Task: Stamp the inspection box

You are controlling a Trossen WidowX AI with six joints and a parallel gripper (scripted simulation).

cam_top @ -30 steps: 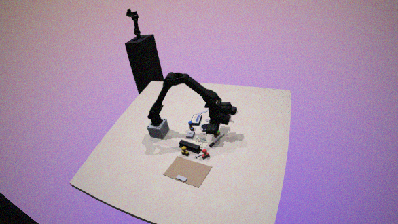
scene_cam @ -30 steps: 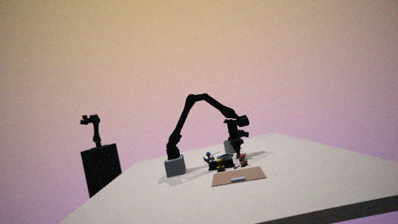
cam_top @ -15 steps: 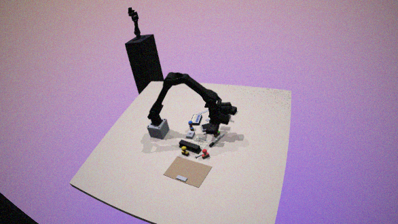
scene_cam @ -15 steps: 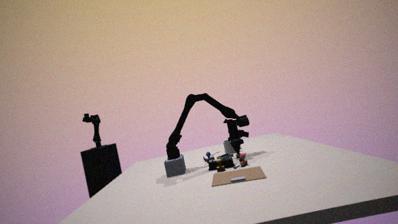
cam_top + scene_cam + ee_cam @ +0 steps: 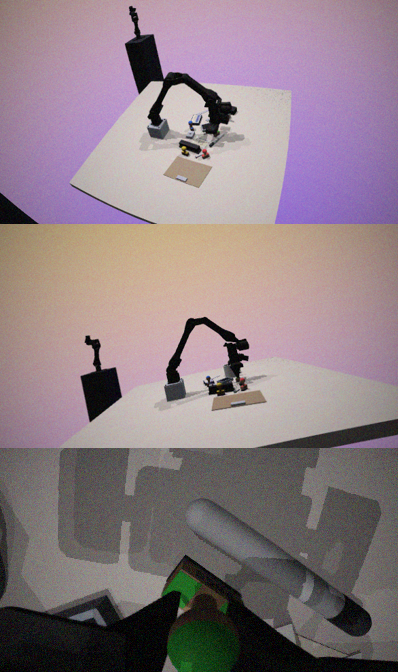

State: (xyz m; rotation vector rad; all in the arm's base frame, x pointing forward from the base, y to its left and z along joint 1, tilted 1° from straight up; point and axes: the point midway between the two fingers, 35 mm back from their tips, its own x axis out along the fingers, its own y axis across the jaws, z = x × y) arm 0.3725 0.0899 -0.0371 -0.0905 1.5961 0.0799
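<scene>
My gripper tip is now 8 cm past the black ink pad, 5 cm to the right of it and 2 cm above it. From my gripper tip the other things lie so: lined paper slip (9 cm to the right, 7 cm behind, 3 cm below); then green-knobbed stamp (right at my gripper tip); then marker (6 cm to the right, 2 cm below, 2 cm ahead).
</scene>
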